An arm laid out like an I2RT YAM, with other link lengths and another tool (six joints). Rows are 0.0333 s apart.
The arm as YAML. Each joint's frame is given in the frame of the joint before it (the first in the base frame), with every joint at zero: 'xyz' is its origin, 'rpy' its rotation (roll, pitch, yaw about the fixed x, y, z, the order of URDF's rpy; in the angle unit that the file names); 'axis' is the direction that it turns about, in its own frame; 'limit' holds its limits. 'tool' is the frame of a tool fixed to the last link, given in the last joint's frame.
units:
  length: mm
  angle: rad
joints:
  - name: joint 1
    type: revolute
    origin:
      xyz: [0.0, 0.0, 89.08]
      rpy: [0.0, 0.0, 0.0]
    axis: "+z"
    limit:
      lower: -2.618
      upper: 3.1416
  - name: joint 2
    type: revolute
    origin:
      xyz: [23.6, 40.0, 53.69]
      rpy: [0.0, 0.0, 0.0]
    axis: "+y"
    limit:
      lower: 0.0
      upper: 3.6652
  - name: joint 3
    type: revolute
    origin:
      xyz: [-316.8, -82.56, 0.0]
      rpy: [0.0, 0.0, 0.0]
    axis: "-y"
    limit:
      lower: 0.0
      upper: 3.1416
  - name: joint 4
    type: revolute
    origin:
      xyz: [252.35, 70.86, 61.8]
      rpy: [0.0, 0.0, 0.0]
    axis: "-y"
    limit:
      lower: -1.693
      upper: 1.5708
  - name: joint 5
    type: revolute
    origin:
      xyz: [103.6, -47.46, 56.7]
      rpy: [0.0, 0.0, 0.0]
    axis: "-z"
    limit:
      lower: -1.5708
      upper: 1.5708
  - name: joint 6
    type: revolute
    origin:
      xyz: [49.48, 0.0, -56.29]
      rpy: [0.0, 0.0, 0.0]
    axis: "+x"
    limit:
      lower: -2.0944
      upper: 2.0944
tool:
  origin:
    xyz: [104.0, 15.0, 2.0]
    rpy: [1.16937, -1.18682, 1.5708]
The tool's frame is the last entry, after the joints.
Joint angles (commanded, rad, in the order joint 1, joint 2, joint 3, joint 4, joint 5, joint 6), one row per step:
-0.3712 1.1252 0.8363 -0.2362 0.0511 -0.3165
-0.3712 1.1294 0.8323 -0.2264 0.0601 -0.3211
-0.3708 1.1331 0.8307 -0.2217 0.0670 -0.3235
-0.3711 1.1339 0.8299 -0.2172 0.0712 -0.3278
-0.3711 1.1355 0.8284 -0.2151 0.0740 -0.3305
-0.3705 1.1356 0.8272 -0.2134 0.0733 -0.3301
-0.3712 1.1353 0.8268 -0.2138 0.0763 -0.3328
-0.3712 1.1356 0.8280 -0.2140 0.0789 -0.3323
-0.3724 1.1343 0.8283 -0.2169 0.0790 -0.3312
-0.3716 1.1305 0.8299 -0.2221 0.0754 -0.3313
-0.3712 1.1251 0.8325 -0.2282 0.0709 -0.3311
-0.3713 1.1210 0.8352 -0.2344 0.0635 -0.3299
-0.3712 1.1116 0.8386 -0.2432 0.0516 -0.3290
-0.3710 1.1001 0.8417 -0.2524 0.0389 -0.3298
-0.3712 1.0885 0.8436 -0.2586 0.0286 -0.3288
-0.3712 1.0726 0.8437 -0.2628 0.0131 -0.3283
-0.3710 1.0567 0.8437 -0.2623 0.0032 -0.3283
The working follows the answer.
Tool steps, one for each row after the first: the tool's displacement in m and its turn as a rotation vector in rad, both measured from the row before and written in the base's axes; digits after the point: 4 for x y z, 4 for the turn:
0.0007 -0.0018 -0.0013 -0.0084 0.0018 -0.0055
0.0005 -0.0012 -0.0011 -0.0049 0.0027 -0.0044
0.0002 -0.0009 0.0003 -0.0064 -0.0003 -0.0018
0.0001 -0.0005 -0.0009 -0.0030 0.0025 -0.0011
0.0002 0.0003 -0.0002 0.0005 -0.0007 0.0010
-0.0004 -0.0006 -0.0002 -0.0033 0.0020 -0.0020
0.0000 -0.0004 0.0004 -0.0011 -0.0004 -0.0025
-0.0007 -0.0002 0.0000 0.0013 0.0008 -0.0018
-0.0006 0.0011 0.0009 0.0015 -0.0008 0.0040
-0.0008 0.0012 0.0018 0.0016 -0.0027 0.0042
-0.0006 0.0014 0.0014 0.0042 -0.0023 0.0057
-0.0013 0.0025 0.0030 0.0048 -0.0062 0.0100
-0.0016 0.0028 0.0034 0.0032 -0.0070 0.0117
-0.0017 0.0023 0.0035 0.0028 -0.0090 0.0083
-0.0021 0.0034 0.0045 0.0030 -0.0138 0.0134
-0.0019 0.0024 0.0055 -0.0017 -0.0170 0.0090

Tool pose at each row, in the base's axes (x y z in m, rotation vector in rad; rounded; the steps above come from the unrounded poses):
0.3388 -0.1449 0.2848 1.9497 0.1080 1.0816
0.3395 -0.1467 0.2835 1.9425 0.1079 1.0742
0.3401 -0.1479 0.2824 1.9390 0.1076 1.0676
0.3403 -0.1488 0.2827 1.9329 0.1090 1.0652
0.3404 -0.1493 0.2819 1.9314 0.1109 1.0614
0.3406 -0.1490 0.2816 1.9316 0.1112 1.0628
0.3401 -0.1496 0.2814 1.9295 0.1121 1.0587
0.3402 -0.1501 0.2818 1.9280 0.1100 1.0572
0.3395 -0.1503 0.2818 1.9294 0.1081 1.0555
0.3389 -0.1492 0.2828 1.9308 0.1107 1.0593
0.3381 -0.1480 0.2845 1.9313 0.1125 1.0649
0.3376 -0.1466 0.2859 1.9345 0.1147 1.0720
0.3363 -0.1441 0.2888 1.9366 0.1186 1.0856
0.3347 -0.1412 0.2922 1.9370 0.1245 1.1008
0.3330 -0.1390 0.2958 1.9354 0.1262 1.1156
0.3309 -0.1356 0.3003 1.9318 0.1302 1.1384
0.3291 -0.1332 0.3058 1.9214 0.1307 1.1599

